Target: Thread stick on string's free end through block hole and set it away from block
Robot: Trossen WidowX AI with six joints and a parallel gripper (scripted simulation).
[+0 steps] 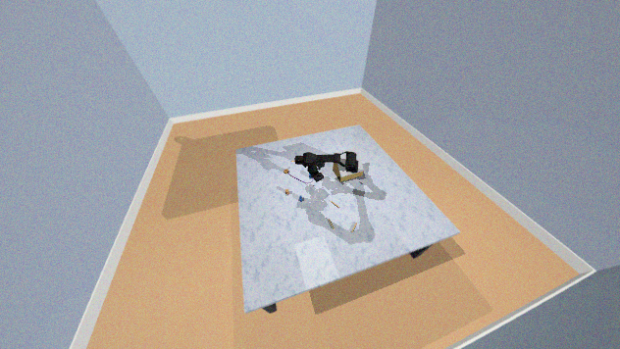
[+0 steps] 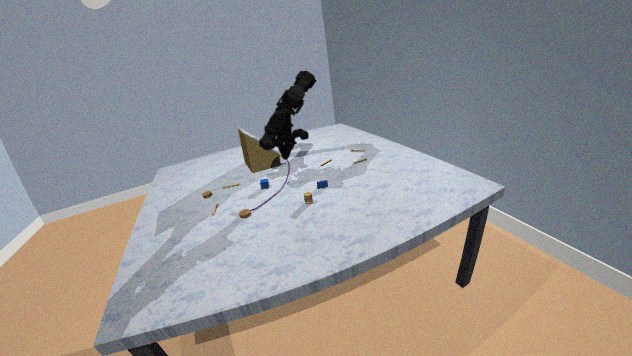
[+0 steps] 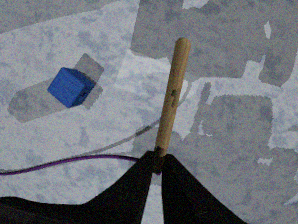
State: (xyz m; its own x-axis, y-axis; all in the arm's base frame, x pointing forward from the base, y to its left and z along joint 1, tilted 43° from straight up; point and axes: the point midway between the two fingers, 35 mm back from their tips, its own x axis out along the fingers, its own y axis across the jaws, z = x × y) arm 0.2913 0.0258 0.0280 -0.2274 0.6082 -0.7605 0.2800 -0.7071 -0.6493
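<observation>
My gripper tip is 10 cm to the left of the blue block and 8 cm above it. The rest, counted from my gripper tip: thin stick (1 cm behind); short wooden cylinder (21 cm ahead, 8 cm below, 2 cm to the left).
</observation>
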